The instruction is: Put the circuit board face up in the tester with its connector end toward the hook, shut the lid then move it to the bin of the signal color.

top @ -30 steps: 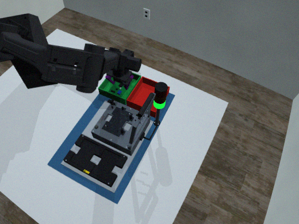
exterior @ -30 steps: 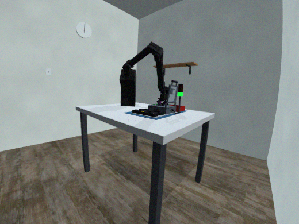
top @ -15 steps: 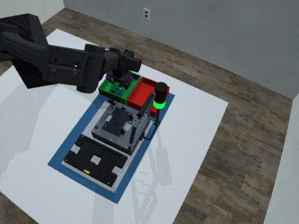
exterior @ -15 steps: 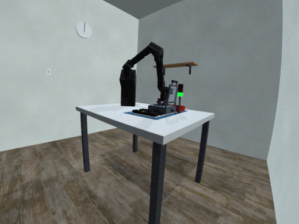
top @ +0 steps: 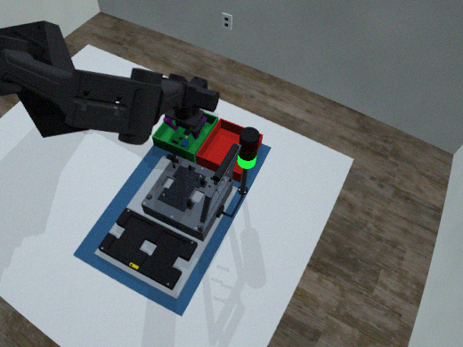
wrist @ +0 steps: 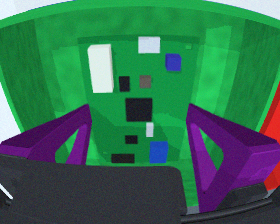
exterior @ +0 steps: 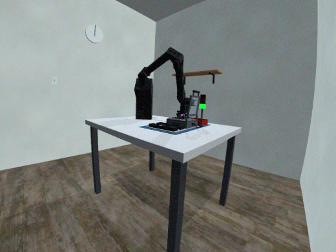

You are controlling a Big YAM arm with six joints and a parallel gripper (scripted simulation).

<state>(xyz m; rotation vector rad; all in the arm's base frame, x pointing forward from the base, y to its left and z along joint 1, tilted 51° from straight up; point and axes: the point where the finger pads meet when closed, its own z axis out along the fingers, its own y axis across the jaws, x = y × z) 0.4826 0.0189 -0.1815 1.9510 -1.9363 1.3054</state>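
Right now the green bin is right at my hand. The rest, counted from my hand: black latch hook (150 mm to the right, 70 mm above, 10 mm ahead); green circuit board (right at my hand); red bin (150 mm ahead, 30 mm to the right).
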